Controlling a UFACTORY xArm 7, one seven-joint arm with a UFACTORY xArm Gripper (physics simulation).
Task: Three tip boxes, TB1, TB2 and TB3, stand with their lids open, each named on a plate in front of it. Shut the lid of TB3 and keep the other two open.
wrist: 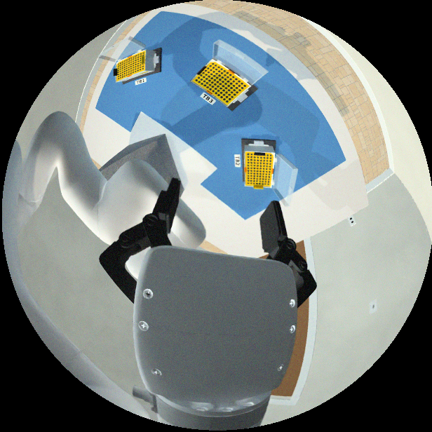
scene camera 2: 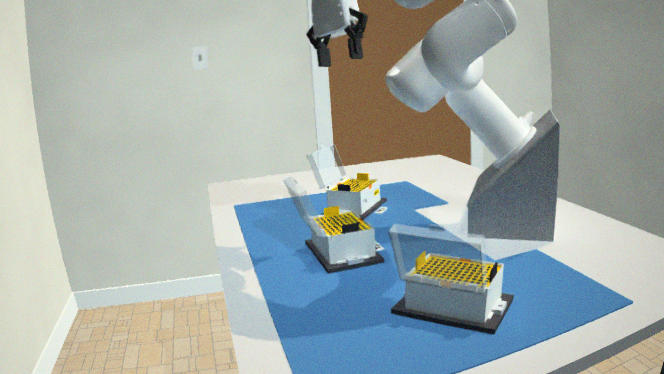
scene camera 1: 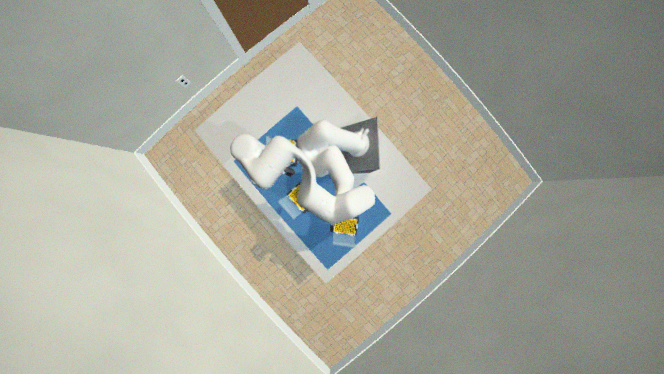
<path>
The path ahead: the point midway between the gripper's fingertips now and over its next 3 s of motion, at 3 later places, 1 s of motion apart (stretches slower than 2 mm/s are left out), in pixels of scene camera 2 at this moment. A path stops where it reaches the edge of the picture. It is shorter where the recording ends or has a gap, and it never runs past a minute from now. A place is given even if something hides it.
My gripper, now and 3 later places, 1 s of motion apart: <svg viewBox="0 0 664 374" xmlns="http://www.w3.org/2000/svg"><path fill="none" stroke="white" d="M340 62L259 176L260 198L281 194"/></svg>
</path>
